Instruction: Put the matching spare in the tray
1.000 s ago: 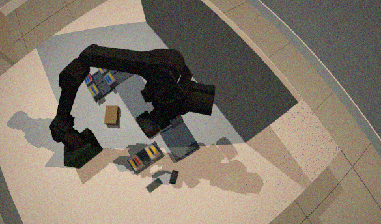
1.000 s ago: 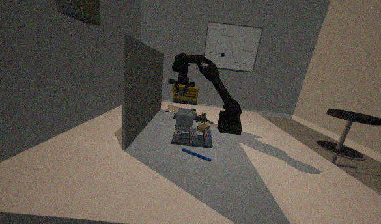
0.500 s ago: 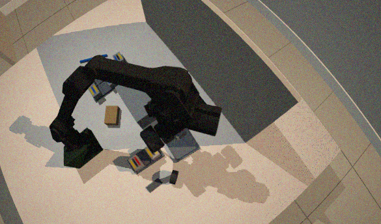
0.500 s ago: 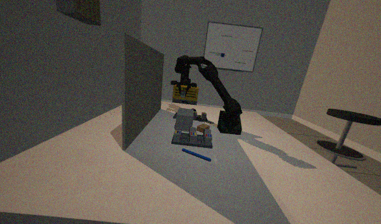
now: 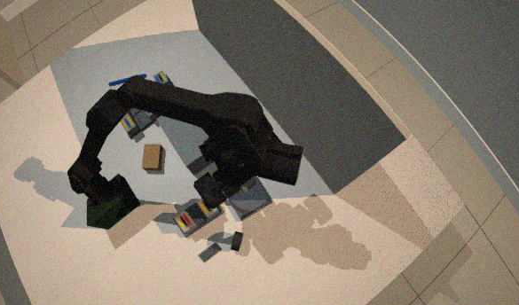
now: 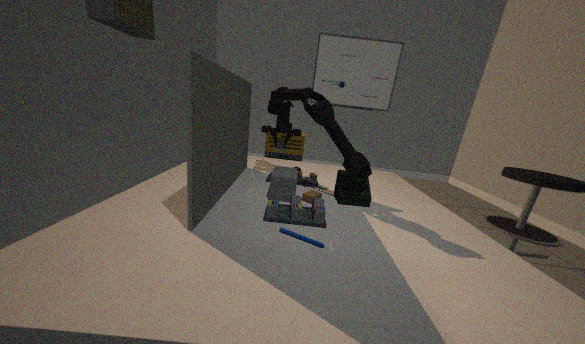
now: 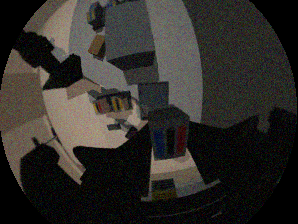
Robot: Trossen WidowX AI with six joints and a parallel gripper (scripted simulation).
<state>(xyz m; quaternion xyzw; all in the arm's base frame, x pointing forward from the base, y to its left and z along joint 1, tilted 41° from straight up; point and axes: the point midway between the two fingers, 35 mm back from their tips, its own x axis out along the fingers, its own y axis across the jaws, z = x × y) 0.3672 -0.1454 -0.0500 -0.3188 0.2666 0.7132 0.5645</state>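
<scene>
Right now the dark flat tray is 15 cm below my gripper tip. Round my gripper tip: grey mounted unit 7 cm behind, 20 cm to the left, 11 cm below; then brown box 19 cm behind, 20 cm to the left, 14 cm below; then tall dark panel 16 cm ahead, 22 cm to the left, 7 cm above.
</scene>
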